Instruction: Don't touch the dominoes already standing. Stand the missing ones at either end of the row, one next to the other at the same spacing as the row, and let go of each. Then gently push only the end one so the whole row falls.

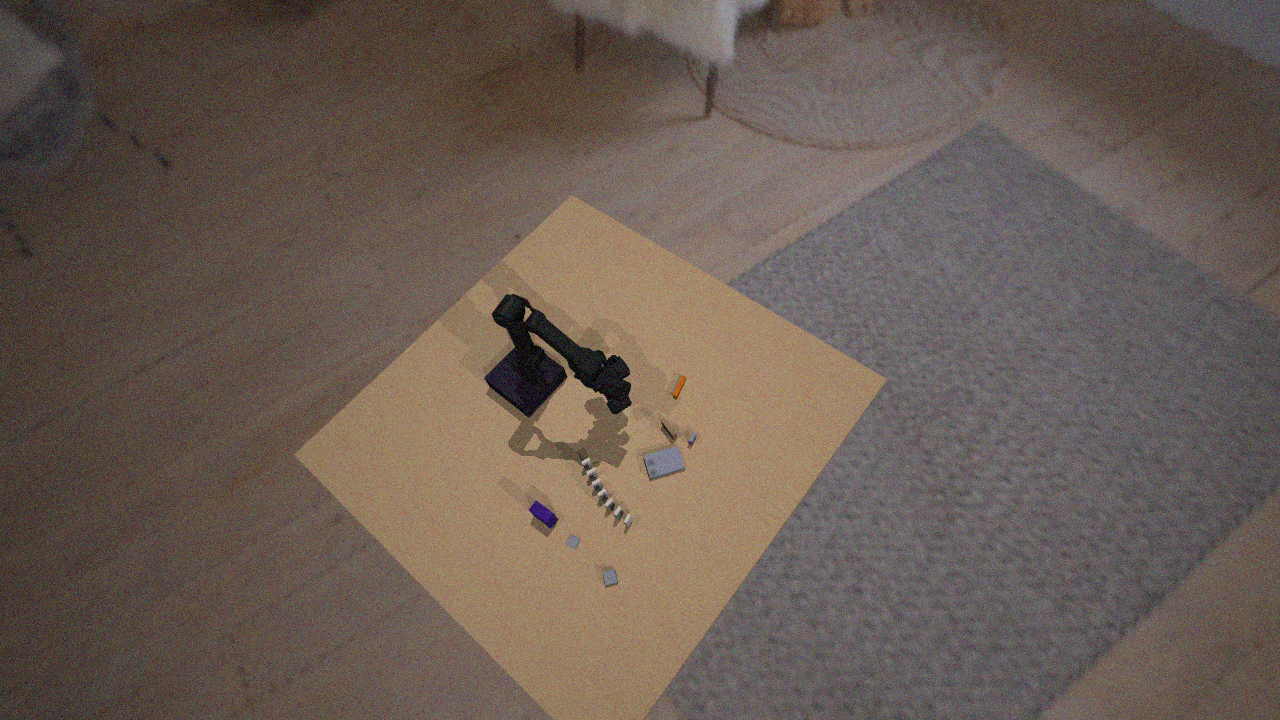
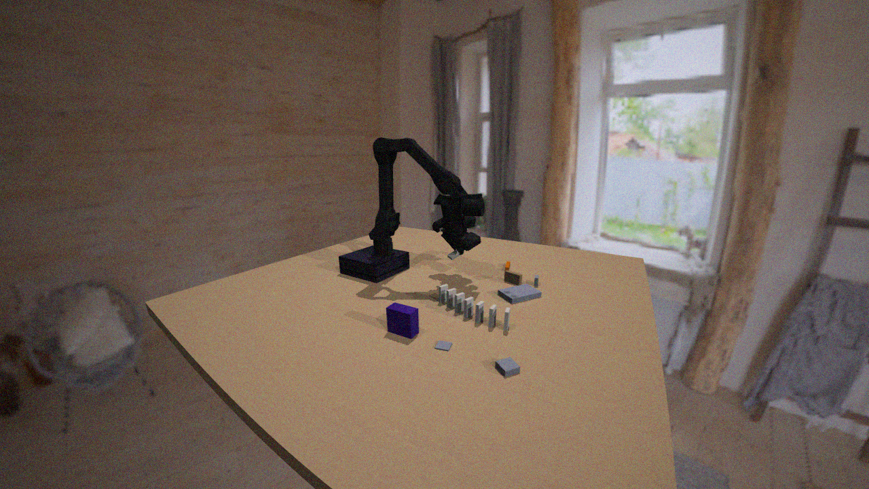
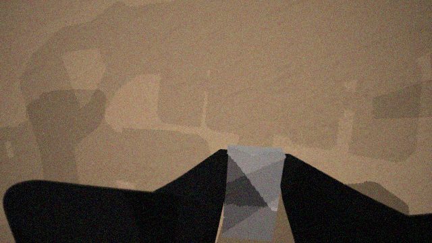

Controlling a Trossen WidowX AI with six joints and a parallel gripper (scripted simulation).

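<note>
My gripper tip is now 200 mm short of the brown block, 10 mm to the right of it and 50 mm above it. The rest, counted from my gripper tip: flat blue-grey slab (250 mm ahead, 80 mm to the right, 60 mm below); then purple block (100 mm ahead, 420 mm to the right, 40 mm below); then orange bar (130 mm ahead, 140 mm to the left, 60 mm below).
</note>
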